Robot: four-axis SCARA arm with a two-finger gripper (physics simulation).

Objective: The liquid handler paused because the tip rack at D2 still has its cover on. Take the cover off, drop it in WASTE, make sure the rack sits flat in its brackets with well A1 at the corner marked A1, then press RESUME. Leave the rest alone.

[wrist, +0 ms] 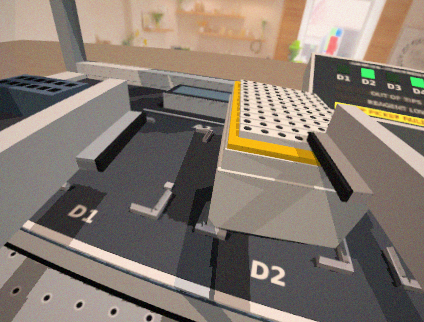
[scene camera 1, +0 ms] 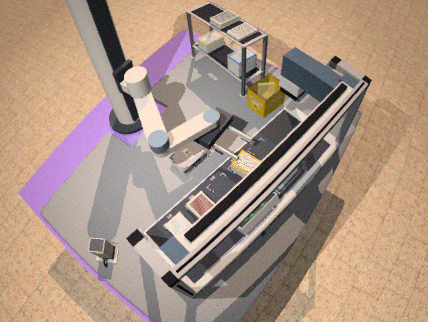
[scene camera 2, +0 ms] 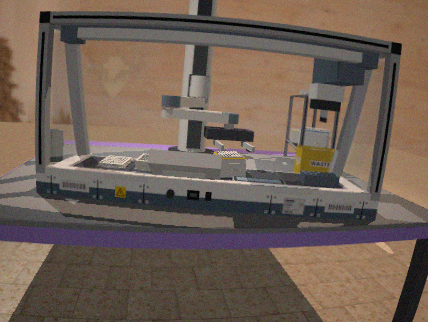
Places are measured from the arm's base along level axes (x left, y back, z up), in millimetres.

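Pixels of known places: gripper, between the fingertips: point(wrist: 228, 110) point(scene camera 1: 244, 149) point(scene camera 2: 238, 149); arm's base, origin of its link: point(scene camera 1: 131, 115).
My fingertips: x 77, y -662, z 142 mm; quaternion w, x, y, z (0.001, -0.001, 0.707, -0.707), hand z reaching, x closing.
For each thing: its middle in the pictures, then the offset to it from my fingertips. "*": a spot on its surface instead.
- tip rack, middle of its body: point(wrist: 275, 144) point(scene camera 2: 228, 163) point(scene camera 1: 248, 167) dx -41, dy -49, dz -42 mm
- cover, middle of its body: point(scene camera 1: 266, 94) dx +368, dy +96, dz -59 mm
- yellow WASTE bin, middle of its body: point(scene camera 2: 316, 165) point(scene camera 1: 266, 95) dx +365, dy +97, dz -62 mm
- status panel, a spot on its surface: point(wrist: 350, 95) * dx -141, dy -152, dz -19 mm
- handler's black-topped crossbeam, a spot on its surface: point(scene camera 1: 270, 160) * dx -191, dy -193, dz +381 mm
- red-topped plate, middle of its body: point(scene camera 2: 151, 162) point(scene camera 1: 204, 208) dx -292, dy +1, dz -62 mm
- white rack, middle of its body: point(scene camera 2: 115, 161) point(scene camera 1: 182, 229) dx -414, dy +23, dz -70 mm
- two-level shelf, a spot on its surface: point(scene camera 1: 243, 75) * dx +338, dy +220, dz +36 mm
The tip rack point(scene camera 1: 246, 162) point(scene camera 2: 230, 162) point(wrist: 280, 200), yellow-rimmed with a white perforated top, stands uncovered at D2. In the wrist view its near lower edge lies by the small brackets; I cannot tell whether it is fully flat, nor read an A1 mark. A pale translucent piece, apparently the cover point(scene camera 1: 268, 90), lies in the yellow WASTE bin point(scene camera 1: 265, 104) point(scene camera 2: 306, 160). My gripper point(scene camera 1: 246, 149) point(scene camera 2: 233, 146) point(wrist: 228, 110) is open, fingers apart and holding nothing. In the wrist view one finger overlaps the rack's right side, the other is over D1. The RESUME button cannot be made out.
A status panel point(wrist: 350, 95) shows a green lamp at D2 and a yellow message bar. The handler's black-topped crossbeam point(scene camera 1: 270, 160) spans the deck. A red-topped plate point(scene camera 1: 201, 204) and a white rack point(scene camera 1: 178, 225) share the deck. A two-level shelf point(scene camera 1: 243, 75) stands behind the bin.
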